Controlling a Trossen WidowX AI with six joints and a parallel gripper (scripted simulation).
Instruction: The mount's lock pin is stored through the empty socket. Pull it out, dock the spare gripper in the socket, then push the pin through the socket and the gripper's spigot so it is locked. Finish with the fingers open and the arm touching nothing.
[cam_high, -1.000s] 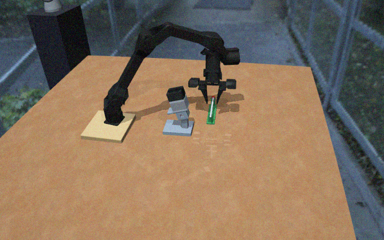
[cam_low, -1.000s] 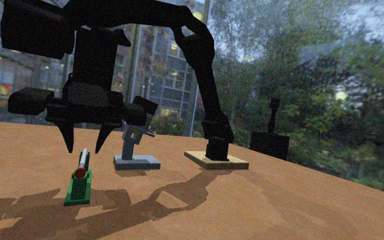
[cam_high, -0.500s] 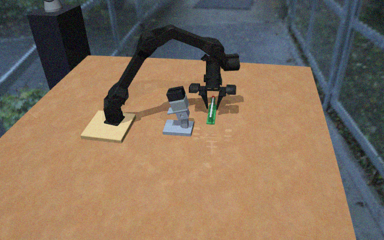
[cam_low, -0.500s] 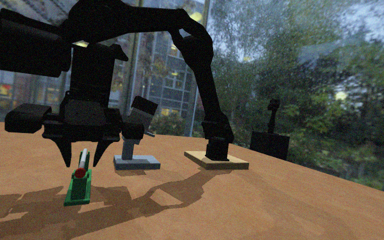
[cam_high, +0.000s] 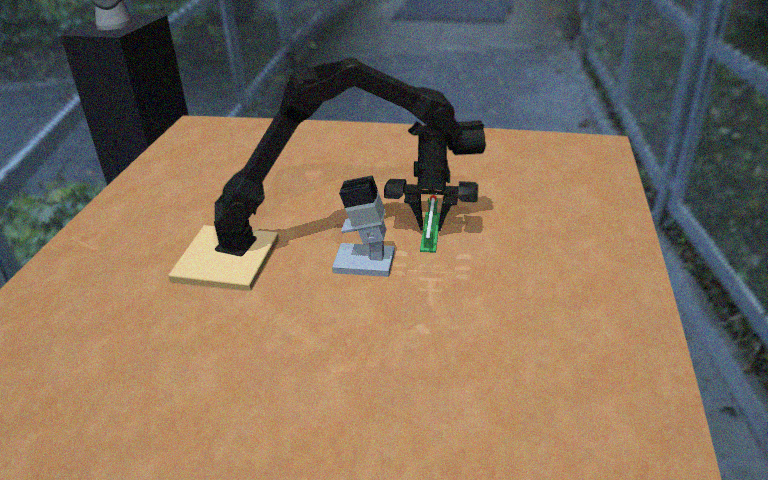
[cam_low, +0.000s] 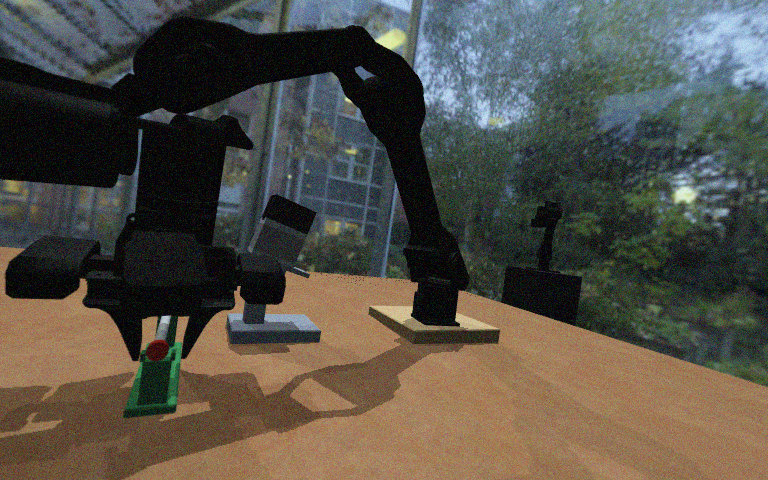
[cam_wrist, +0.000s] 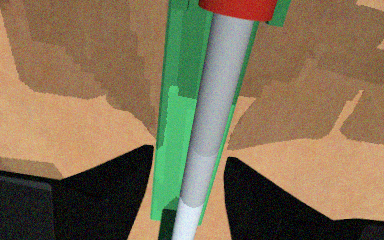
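The green cradle lies 1 cm to the left of my gripper tip and 1 cm above it. Also, from my gripper tip: socket: 12 cm to the right, 9 cm behind, 4 cm above; spare gripper: 13 cm to the right, 11 cm above, 9 cm behind.
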